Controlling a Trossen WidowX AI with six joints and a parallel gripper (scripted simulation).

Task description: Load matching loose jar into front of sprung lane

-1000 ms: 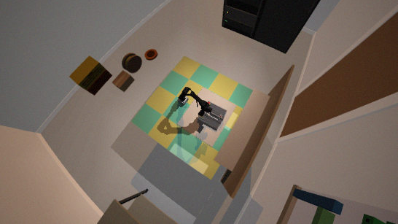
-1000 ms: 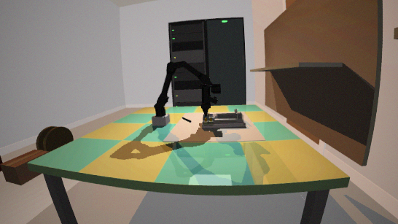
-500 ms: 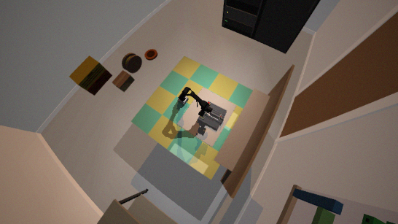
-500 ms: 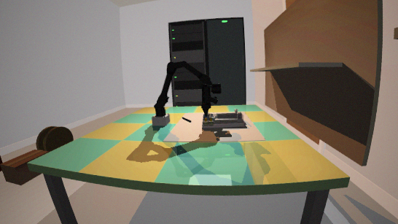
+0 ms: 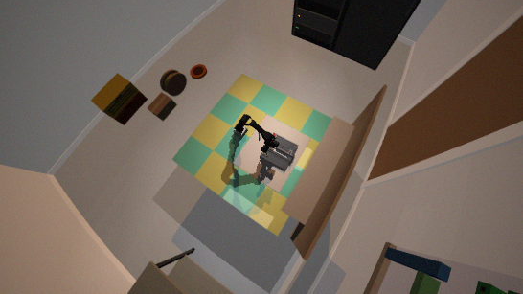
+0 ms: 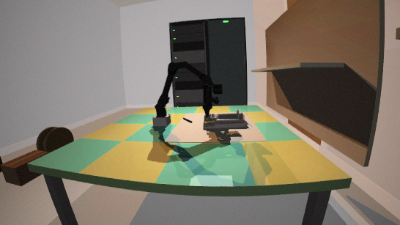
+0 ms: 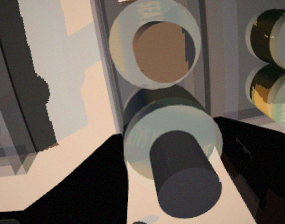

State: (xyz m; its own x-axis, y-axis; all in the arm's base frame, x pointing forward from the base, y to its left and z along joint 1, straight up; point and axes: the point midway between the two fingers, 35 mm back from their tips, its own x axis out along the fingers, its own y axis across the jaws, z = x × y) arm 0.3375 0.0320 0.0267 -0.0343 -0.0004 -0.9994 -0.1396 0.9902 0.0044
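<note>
Right now my gripper tip is 6 cm above the tan mat and 5 cm short of it. From my gripper tip the other things lie so: wall shelf 50 cm ahead, 31 cm above, 4 cm to the left; rack 14 cm ahead, 4 cm to the left, 4 cm below; thin dark stick 17 cm behind, 6 cm to the left, 5 cm below.
</note>
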